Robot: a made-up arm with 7 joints.
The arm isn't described. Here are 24 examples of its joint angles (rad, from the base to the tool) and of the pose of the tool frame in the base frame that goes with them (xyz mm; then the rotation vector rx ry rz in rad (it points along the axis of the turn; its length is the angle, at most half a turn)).
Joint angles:
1: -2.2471 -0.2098 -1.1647 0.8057 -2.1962 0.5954 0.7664
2: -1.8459 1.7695 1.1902 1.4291 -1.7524 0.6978 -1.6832
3: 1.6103 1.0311 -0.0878 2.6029 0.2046 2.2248 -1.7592
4: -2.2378 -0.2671 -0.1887 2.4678 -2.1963 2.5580 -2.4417
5: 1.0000 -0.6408 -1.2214 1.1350 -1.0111 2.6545 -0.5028
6: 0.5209 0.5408 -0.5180 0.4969 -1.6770 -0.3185 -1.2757
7: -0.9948 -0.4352 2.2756 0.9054 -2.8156 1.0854 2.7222
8: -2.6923 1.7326 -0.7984 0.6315 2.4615 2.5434 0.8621
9: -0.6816 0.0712 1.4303 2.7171 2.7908 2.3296 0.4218
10: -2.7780 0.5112 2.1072 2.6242 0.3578 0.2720 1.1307
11: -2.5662 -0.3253 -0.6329 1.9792 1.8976 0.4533 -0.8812
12: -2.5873 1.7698 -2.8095 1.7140 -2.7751 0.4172 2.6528
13: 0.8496 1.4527 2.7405 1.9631 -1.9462 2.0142 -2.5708
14: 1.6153 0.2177 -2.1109 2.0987 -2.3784 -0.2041 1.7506
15: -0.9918 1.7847 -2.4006 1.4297 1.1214 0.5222 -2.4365
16: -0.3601 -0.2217 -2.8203 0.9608 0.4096 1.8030 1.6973
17: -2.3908 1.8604 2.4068 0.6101 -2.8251 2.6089 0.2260
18: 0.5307 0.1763 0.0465 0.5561 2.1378 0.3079 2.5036
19: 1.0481 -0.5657 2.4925 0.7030 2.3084 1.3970 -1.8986
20: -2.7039 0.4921 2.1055 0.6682 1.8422 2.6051 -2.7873
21: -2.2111 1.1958 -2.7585 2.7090 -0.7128 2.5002 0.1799
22: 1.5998 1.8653 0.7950 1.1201 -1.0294 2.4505 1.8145
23: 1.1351 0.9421 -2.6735 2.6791 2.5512 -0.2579 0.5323
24: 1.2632 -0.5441 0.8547 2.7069 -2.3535 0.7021 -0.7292
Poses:
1: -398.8 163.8 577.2 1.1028 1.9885 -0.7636
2: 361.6 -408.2 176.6 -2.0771 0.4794 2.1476
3: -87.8 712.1 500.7 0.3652 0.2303 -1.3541
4: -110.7 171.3 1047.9 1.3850 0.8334 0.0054
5: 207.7 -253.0 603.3 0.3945 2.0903 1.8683
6: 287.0 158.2 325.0 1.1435 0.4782 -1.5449
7: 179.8 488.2 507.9 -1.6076 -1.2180 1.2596
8: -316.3 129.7 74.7 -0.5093 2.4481 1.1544
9: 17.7 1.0 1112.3 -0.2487 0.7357 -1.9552
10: -247.6 -201.0 1114.3 -0.1968 -1.7030 -0.3436
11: -244.6 214.0 1088.1 -1.6669 0.4106 -1.9753
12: -550.2 -199.5 761.0 -0.8306 -2.3291 -0.8479
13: 158.8 617.6 743.2 1.0326 1.3019 -0.0301
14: 325.6 11.8 1003.3 -2.2345 0.1099 0.1208
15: 18.2 -630.3 679.7 -0.6583 -2.6714 -1.1909
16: -351.4 -27.0 517.7 -2.3858 1.1104 1.3080
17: -60.4 -436.8 593.6 -0.4006 1.6202 -0.5852
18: 382.3 225.6 432.0 1.9539 0.4630 -2.0383
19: -442.2 -181.3 330.9 -0.4048 0.1993 -1.3664
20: 208.8 -182.2 792.6 -1.2639 -2.3989 0.2573
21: -297.1 -375.0 825.2 -0.8222 -0.4692 1.1490
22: -172.3 223.9 95.4 2.6580 -0.4821 -0.3241
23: 231.7 430.5 984.7 -0.1662 -1.8157 0.5321
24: -209.1 -185.3 1128.2 -1.9754 -0.3624 -0.7556
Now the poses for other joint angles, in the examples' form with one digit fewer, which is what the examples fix.
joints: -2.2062 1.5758 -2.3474 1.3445 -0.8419 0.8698 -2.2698
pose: -492 -11 739 2.098 -0.603 1.072
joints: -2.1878 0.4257 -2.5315 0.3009 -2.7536 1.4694 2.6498
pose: 52 300 602 -1.328 -1.568 0.952
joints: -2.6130 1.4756 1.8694 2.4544 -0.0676 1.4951 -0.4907
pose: -435 -572 588 -0.573 -0.442 0.021
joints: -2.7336 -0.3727 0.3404 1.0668 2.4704 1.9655 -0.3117
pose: -170 -289 904 -0.617 -1.129 -0.102
